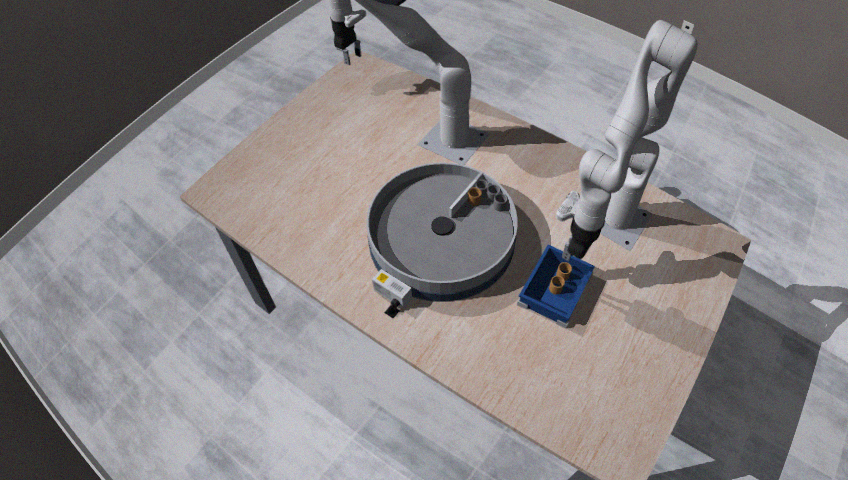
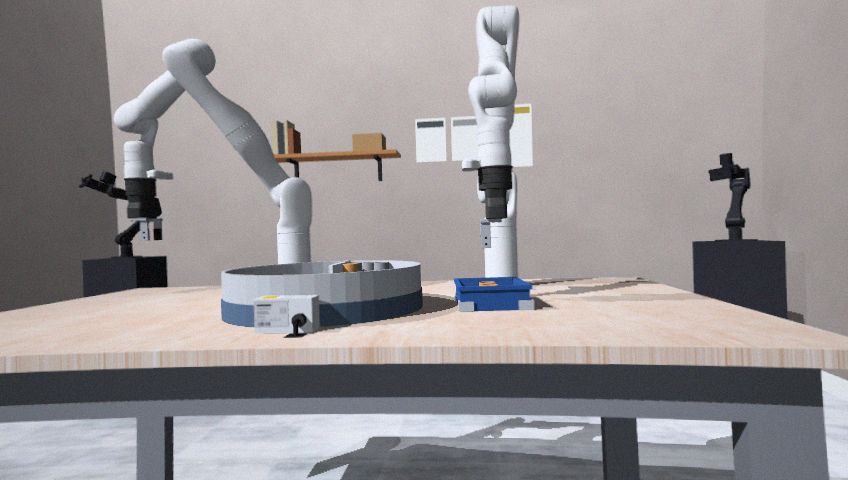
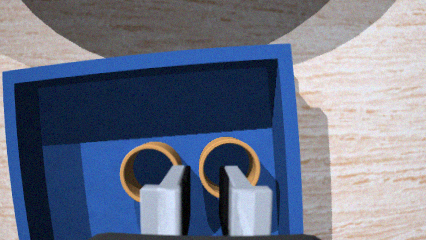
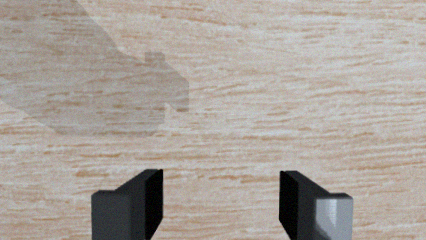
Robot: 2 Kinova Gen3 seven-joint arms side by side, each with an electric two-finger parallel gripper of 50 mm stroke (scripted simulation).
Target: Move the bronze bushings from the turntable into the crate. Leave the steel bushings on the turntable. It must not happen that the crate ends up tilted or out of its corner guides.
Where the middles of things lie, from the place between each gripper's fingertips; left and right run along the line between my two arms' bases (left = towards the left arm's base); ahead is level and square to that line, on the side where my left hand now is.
Now: left hand [image 2: 486, 247] 3 cm short of the blue crate [image 1: 536, 289] and 12 cm above it. The rest, counted from my left hand: turntable [image 1: 411, 228] 6 cm ahead, 36 cm to the right, 9 cm below.
I see my right gripper [image 2: 151, 240] 370 mm short of the turntable, 610 mm to the right of it and 130 mm above it. From my right hand the other things lie so: blue crate (350 mm ahead, 970 mm to the left, 160 mm below).
